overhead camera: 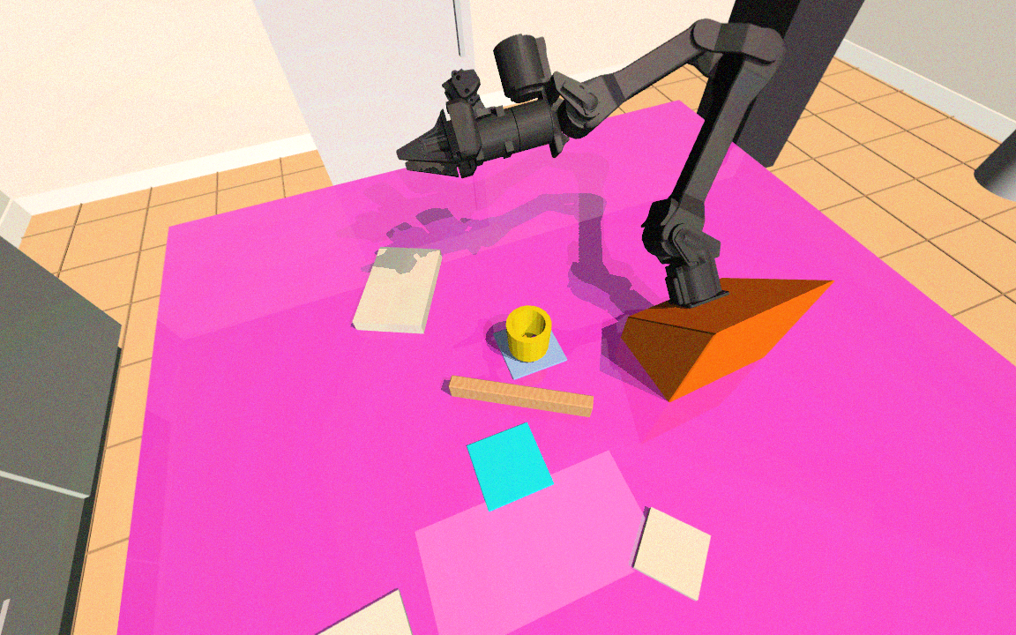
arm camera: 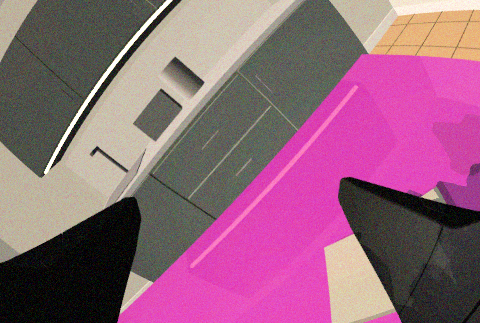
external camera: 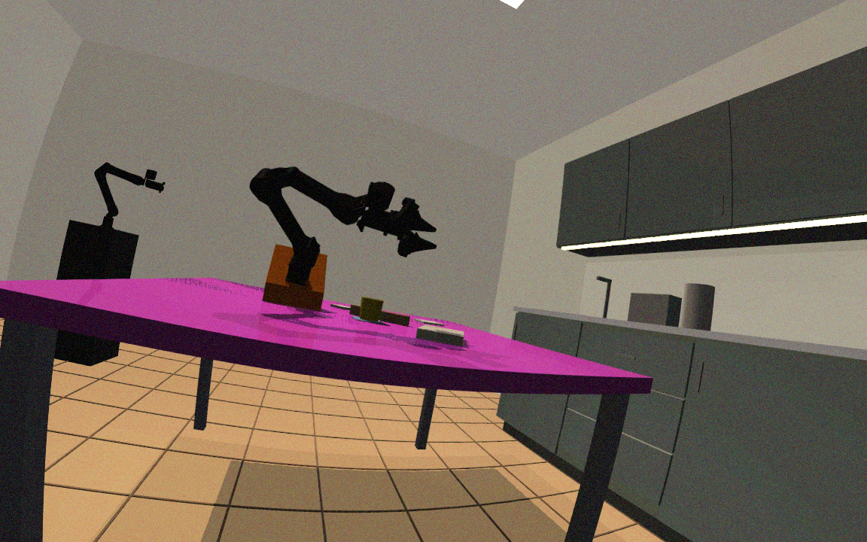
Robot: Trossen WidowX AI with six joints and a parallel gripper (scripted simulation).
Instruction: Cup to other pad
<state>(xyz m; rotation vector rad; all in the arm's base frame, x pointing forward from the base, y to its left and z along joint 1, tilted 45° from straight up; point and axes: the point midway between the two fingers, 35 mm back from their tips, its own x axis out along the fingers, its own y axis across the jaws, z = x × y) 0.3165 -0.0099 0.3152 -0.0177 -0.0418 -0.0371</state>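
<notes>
Right now the yellow cup is 12 cm behind my gripper tip, 17 cm to the left of it and 24 cm below it. Also, from my gripper tip: pale blue pad (12 cm behind, 17 cm to the left, 28 cm below); then wooden bar (7 cm behind, 26 cm to the left, 27 cm below); then cream block (6 cm ahead, 2 cm to the right, 26 cm below).
</notes>
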